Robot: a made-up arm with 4 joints. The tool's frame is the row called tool.
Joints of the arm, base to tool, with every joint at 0 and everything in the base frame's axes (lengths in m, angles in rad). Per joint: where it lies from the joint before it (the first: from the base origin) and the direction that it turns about. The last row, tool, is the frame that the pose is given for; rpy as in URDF.
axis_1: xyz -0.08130 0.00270 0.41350 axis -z
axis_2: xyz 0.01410 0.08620 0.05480 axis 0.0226 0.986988 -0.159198
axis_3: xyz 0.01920 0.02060 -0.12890 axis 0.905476 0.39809 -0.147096
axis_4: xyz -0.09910 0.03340 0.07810 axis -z
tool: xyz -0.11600 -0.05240 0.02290 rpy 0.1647 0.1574 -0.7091
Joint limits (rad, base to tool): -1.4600..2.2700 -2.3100..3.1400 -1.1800..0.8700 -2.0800..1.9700
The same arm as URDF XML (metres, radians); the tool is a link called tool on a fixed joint. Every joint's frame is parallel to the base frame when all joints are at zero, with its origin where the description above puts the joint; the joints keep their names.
<robot name="arm">
<link name="base"/>
<link name="link1"/>
<link name="link2"/>
<link name="link3"/>
<link name="link4"/>
<link name="tool"/>
<joint name="axis_1" type="revolute"><parent link="base"/><child link="link1"/><origin xyz="-0.0813 0.0027 0.4135"/><axis xyz="0 0 -1"/><limit lower="-1.4600" upper="2.2700"/></joint>
<joint name="axis_2" type="revolute"><parent link="link1"/><child link="link2"/><origin xyz="0.0141 0.0862 0.0548"/><axis xyz="0.0226 0.986988 -0.159198"/><limit lower="-2.3100" upper="3.1400"/></joint>
<joint name="axis_3" type="revolute"><parent link="link2"/><child link="link3"/><origin xyz="0.0192 0.0206 -0.1289"/><axis xyz="0.905476 0.39809 -0.147096"/><limit lower="-1.1800" upper="0.8700"/></joint>
<joint name="axis_4" type="revolute"><parent link="link3"/><child link="link4"/><origin xyz="-0.0991 0.0334 0.0781"/><axis xyz="0 0 -1"/><limit lower="-2.0800" upper="1.9700"/></joint>
<joint name="tool_joint" type="fixed"><parent link="link4"/><child link="tool"/><origin xyz="-0.1160 -0.0524 0.0229" rpy="0.1647 0.1574 -0.7091"/></joint>
</robot>

